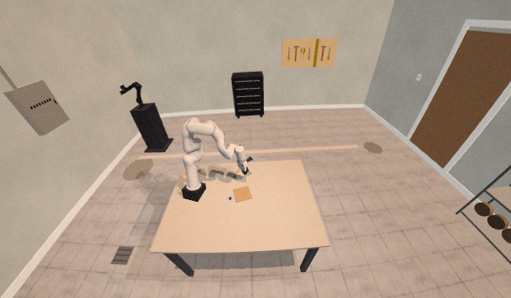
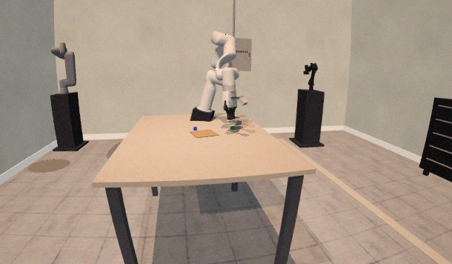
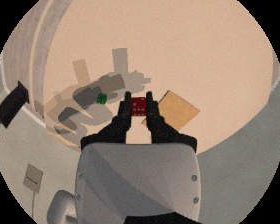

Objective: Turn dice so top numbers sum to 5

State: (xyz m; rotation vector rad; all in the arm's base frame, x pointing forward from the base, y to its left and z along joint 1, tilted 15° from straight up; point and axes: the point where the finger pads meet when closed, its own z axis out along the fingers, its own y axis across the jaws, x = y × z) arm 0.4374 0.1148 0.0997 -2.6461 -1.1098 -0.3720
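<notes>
My gripper is now 1 cm above the red die. From my hand the other things lie so: green die: 11 cm behind, 10 cm below, 3 cm to the left; then blue die: 21 cm to the right, 12 cm behind, 10 cm below; then brown mat: 16 cm to the right, 11 cm below, 2 cm behind.
</notes>
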